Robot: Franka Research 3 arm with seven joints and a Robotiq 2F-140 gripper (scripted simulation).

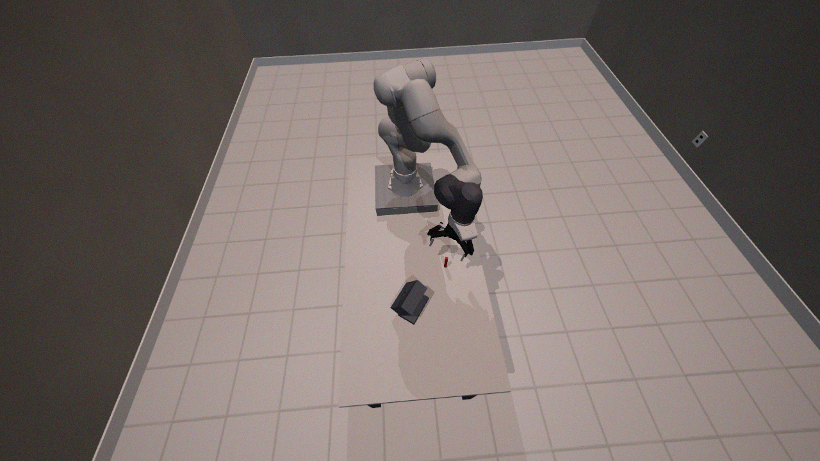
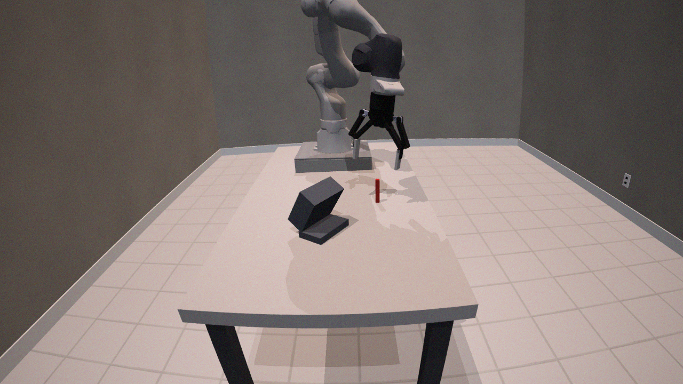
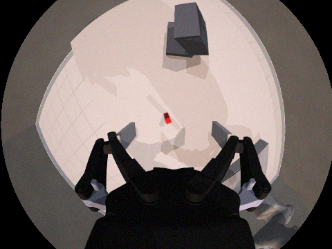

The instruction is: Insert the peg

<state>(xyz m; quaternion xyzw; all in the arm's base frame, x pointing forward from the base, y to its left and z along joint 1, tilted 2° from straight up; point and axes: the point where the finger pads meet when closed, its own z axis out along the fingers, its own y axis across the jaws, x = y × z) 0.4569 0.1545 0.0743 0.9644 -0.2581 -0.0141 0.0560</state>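
The red peg is 1 cm ahead of my hand and 10 cm below it.
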